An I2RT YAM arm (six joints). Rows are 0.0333 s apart.
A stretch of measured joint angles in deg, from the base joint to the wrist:
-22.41, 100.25, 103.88, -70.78, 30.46, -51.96
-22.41, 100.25, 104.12, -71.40, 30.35, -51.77
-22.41, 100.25, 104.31, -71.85, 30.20, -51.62
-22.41, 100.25, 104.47, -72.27, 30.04, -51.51
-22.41, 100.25, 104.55, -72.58, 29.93, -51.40
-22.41, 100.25, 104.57, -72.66, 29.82, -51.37
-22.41, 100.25, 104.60, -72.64, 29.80, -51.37
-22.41, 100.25, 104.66, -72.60, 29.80, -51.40
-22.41, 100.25, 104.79, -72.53, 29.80, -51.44
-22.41, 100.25, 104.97, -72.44, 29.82, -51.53
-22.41, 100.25, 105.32, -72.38, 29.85, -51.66
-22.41, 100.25, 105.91, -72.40, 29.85, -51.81
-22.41, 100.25, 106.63, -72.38, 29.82, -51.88
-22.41, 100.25, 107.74, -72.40, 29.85, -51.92
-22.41, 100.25, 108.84, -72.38, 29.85, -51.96
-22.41, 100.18, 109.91, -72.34, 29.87, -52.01
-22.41, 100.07, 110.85, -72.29, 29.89, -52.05
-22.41, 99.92, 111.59, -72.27, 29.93, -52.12
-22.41, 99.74, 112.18, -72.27, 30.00, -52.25
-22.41, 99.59, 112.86, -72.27, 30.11, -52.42
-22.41, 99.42, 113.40, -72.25, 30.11, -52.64
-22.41, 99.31, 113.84, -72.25, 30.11, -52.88
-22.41, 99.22, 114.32, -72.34, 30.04, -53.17
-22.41, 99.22, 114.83, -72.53, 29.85, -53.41
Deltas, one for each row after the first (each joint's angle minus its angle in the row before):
0.00, 0.00, 0.24, -0.62, -0.11, 0.19
0.00, 0.00, 0.19, -0.45, -0.15, 0.15
0.00, 0.00, 0.16, -0.42, -0.16, 0.11
0.00, 0.00, 0.08, -0.31, -0.11, 0.11
0.00, 0.00, 0.02, -0.08, -0.11, 0.03
0.00, 0.00, 0.03, 0.02, -0.02, 0.00
0.00, 0.00, 0.06, 0.04, 0.00, -0.03
0.00, 0.00, 0.13, 0.07, 0.00, -0.04
0.00, 0.00, 0.18, 0.09, 0.02, -0.09
0.00, 0.00, 0.35, 0.06, 0.03, -0.13
0.00, 0.00, 0.59, -0.02, 0.00, -0.15
0.00, 0.00, 0.72, 0.02, -0.03, -0.07
0.00, 0.00, 1.11, -0.02, 0.03, -0.04
0.00, 0.00, 1.10, 0.02, 0.00, -0.04
0.00, -0.07, 1.07, 0.04, 0.02, -0.05
0.00, -0.11, 0.94, 0.05, 0.02, -0.04
0.00, -0.15, 0.74, 0.02, 0.04, -0.07
0.00, -0.18, 0.59, 0.00, 0.07, -0.13
0.00, -0.15, 0.68, 0.00, 0.11, -0.17
0.00, -0.17, 0.54, 0.02, 0.00, -0.22
0.00, -0.11, 0.44, 0.00, 0.00, -0.24
0.00, -0.09, 0.48, -0.09, -0.07, -0.29
0.00, 0.00, 0.51, -0.19, -0.19, -0.24

